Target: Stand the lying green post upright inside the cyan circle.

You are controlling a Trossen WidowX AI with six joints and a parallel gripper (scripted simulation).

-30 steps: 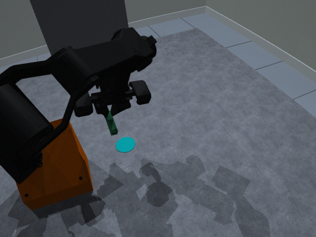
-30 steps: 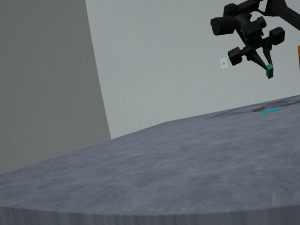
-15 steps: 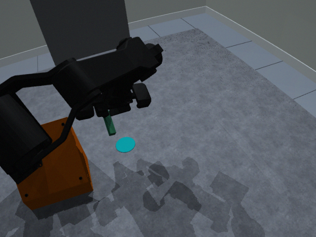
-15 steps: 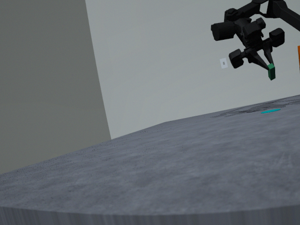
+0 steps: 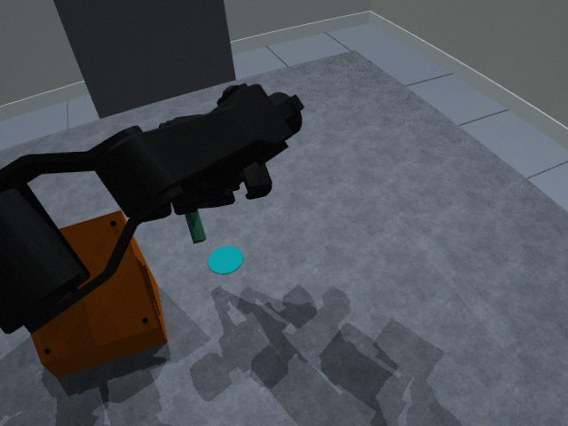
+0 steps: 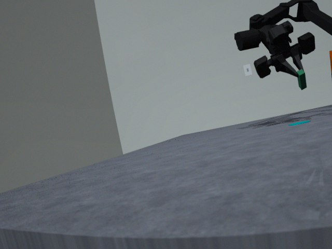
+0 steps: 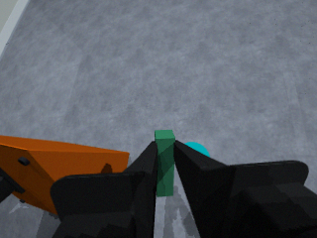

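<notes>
Now: the cyan circle 13 cm below my gripper tip, 3 cm ahead of it and 1 cm to the right of it. The rest, counted from my gripper tip: green post (2 cm to the right, 1 cm below).
</notes>
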